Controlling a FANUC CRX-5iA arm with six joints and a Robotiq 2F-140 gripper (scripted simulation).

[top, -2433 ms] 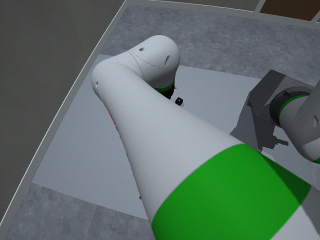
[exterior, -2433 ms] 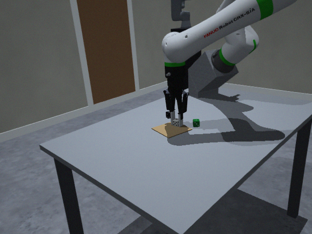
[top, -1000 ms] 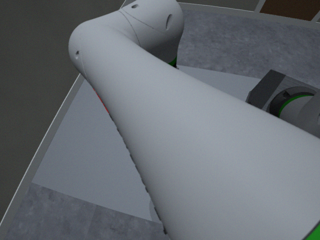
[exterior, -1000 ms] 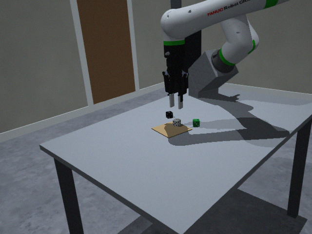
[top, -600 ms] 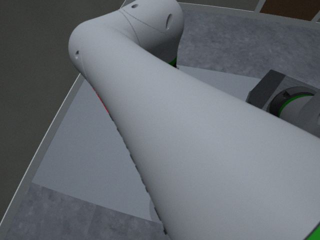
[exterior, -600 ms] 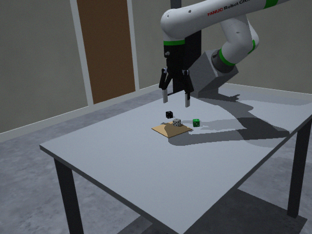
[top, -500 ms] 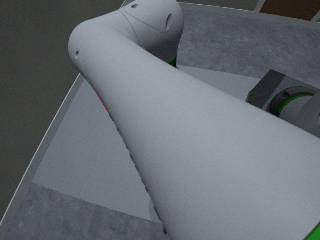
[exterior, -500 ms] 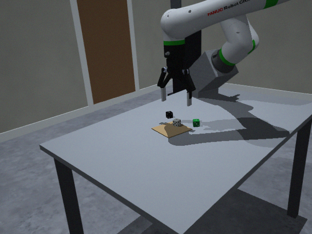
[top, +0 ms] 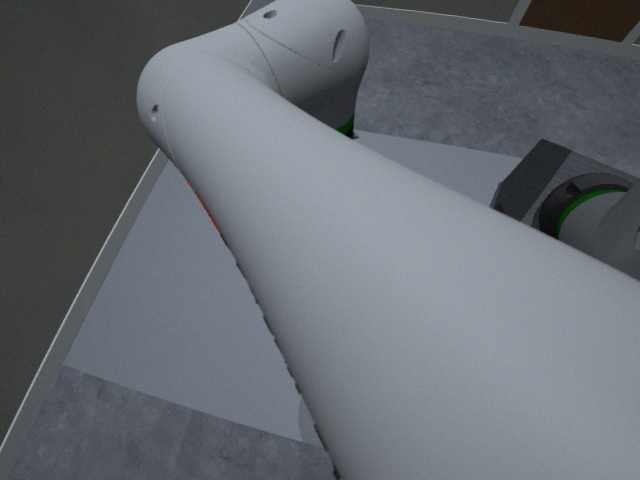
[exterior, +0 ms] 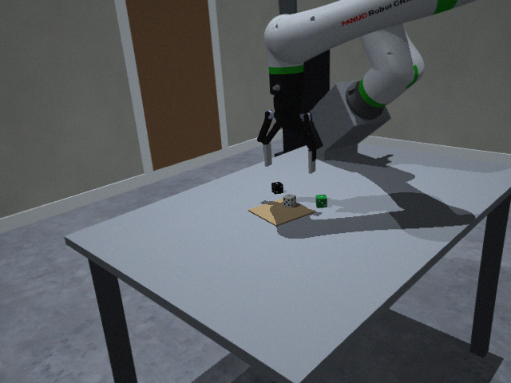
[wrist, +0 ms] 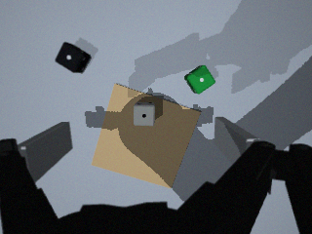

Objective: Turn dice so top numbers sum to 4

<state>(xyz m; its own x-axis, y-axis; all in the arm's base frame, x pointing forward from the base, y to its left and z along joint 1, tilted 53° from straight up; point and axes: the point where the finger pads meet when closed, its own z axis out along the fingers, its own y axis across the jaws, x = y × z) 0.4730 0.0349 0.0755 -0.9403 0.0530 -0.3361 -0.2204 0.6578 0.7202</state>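
Right now the green die is 110 mm below my hand, 70 mm to the left of it and 60 mm behind it. From my hand the other things lie so: tan mat 130 mm below, 50 mm ahead; white die 110 mm below; black die 110 mm to the right, 110 mm below, 60 mm behind.
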